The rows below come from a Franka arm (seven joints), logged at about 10 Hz.
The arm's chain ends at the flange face. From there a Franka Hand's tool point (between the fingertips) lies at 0.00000 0.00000 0.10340 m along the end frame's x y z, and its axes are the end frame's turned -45 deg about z.
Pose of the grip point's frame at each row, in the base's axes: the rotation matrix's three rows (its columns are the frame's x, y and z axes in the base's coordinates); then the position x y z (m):
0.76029 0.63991 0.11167; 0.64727 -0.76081 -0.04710; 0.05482 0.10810 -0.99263; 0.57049 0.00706 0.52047
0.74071 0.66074 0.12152; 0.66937 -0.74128 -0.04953; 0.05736 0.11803 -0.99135; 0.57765 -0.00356 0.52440
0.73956 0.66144 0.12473; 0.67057 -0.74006 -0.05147; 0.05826 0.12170 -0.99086; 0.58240 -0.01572 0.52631
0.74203 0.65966 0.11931; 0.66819 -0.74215 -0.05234; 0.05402 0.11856 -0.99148; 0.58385 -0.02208 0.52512
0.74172 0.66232 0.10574; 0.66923 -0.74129 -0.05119; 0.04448 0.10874 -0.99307; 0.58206 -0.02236 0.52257
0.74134 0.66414 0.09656; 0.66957 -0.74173 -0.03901; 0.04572 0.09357 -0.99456; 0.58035 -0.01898 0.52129
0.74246 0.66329 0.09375; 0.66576 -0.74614 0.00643; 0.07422 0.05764 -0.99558; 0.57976 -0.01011 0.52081
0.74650 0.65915 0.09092; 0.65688 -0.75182 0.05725; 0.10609 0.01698 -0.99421; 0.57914 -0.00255 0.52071
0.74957 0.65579 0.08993; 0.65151 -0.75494 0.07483; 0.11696 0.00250 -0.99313; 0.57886 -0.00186 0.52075
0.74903 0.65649 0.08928; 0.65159 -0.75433 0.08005; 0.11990 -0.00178 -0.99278; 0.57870 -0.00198 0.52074
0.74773 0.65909 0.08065; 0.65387 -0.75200 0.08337; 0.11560 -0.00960 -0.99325; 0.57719 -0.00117 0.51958
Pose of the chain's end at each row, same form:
0.99009 -0.08512 0.11167; -0.08028 -0.99566 -0.04710; 0.11520 0.03767 -0.99263; 0.55894 0.01193 0.62311
0.99097 -0.05655 0.12152; -0.05085 -0.99748 -0.04953; 0.12402 0.04290 -0.99135; 0.56508 0.00156 0.62691
0.99066 -0.05524 0.12473; -0.04914 -0.99747 -0.05147; 0.12725 0.04486 -0.99086; 0.56950 -0.01040 0.62876
0.99114 -0.05824 0.11931; -0.05230 -0.99726 -0.05234; 0.12203 0.04564 -0.99148; 0.57151 -0.01667 0.62764
0.99281 -0.05614 0.10574; -0.05095 -0.99739 -0.05119; 0.10834 0.04544 -0.99307; 0.57113 -0.01707 0.62525
0.99382 -0.05459 0.09656; -0.05102 -0.99794 -0.03901; 0.09849 0.03384 -0.99456; 0.57037 -0.01495 0.62413
0.99402 -0.05598 0.09375; -0.05684 -0.99836 0.00643; 0.09324 -0.01172 -0.99558; 0.57007 -0.01077 0.62375
0.99394 -0.06177 0.09092; -0.06713 -0.99610 0.05725; 0.08702 -0.06301 -0.99421; 0.56974 -0.00847 0.62351
0.99374 -0.06631 0.08993; -0.07314 -0.99451 0.07483; 0.08447 -0.08094 -0.99313; 0.56956 -0.00960 0.62344
0.99385 -0.06544 0.08928; -0.07265 -0.99414 0.08005; 0.08352 -0.08604 -0.99278; 0.56947 -0.01026 0.62339
0.99477 -0.06268 0.08065; -0.06939 -0.99410 0.08337; 0.07495 -0.08853 -0.99325; 0.56885 -0.00979 0.62228

